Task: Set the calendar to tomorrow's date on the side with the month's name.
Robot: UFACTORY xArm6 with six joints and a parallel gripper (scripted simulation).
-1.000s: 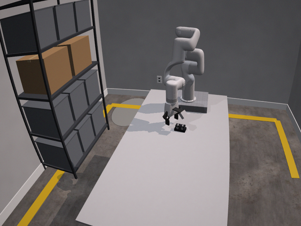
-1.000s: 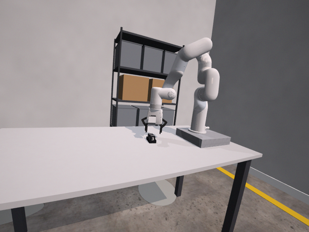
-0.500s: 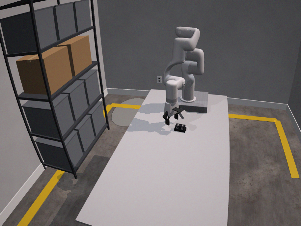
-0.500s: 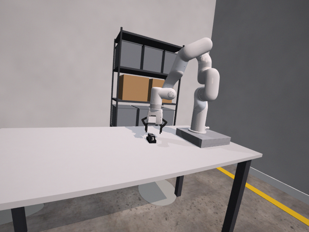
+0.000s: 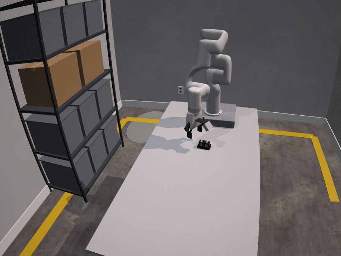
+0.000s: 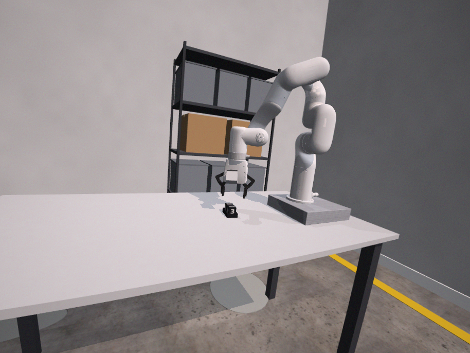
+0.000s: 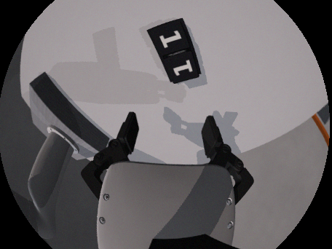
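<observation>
My hand is 40 mm short of the black cube, 50 mm to the right of it and 40 mm above it.
</observation>
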